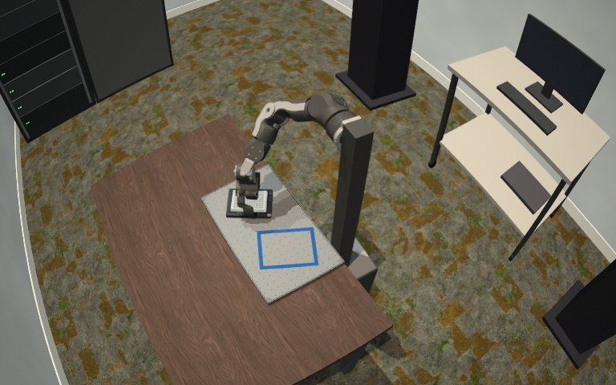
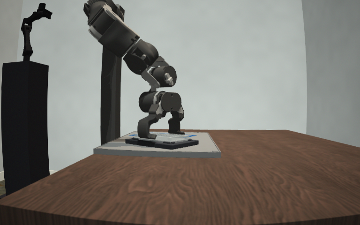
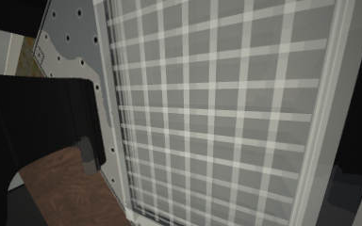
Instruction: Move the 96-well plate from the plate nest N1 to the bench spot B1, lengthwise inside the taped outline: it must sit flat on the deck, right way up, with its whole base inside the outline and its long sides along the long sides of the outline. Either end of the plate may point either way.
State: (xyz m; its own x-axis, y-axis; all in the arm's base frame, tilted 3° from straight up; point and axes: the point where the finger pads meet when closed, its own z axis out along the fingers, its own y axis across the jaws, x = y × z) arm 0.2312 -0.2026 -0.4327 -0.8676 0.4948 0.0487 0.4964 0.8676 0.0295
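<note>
Now: hand right at the 96-well plate. From my hand the other things lie so: black plate nest N1: 1 cm below.
</note>
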